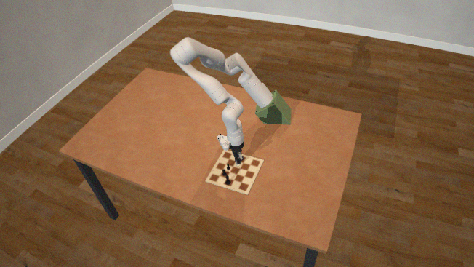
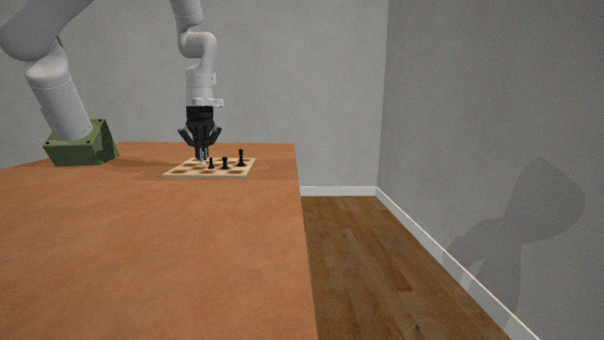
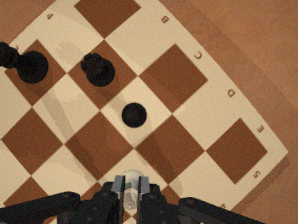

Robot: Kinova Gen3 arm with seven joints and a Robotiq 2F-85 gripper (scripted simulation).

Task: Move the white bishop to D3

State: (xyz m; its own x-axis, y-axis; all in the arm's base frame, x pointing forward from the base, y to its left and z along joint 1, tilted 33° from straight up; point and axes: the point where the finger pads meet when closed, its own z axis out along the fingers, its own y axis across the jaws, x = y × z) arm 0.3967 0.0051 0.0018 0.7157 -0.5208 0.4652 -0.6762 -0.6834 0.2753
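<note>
Right now the white bishop is 10 mm below my hand. Round my hand: pawn (40 mm ahead, 30 mm to the right, 20 mm below); chessboard (40 mm ahead, 40 mm below).
</note>
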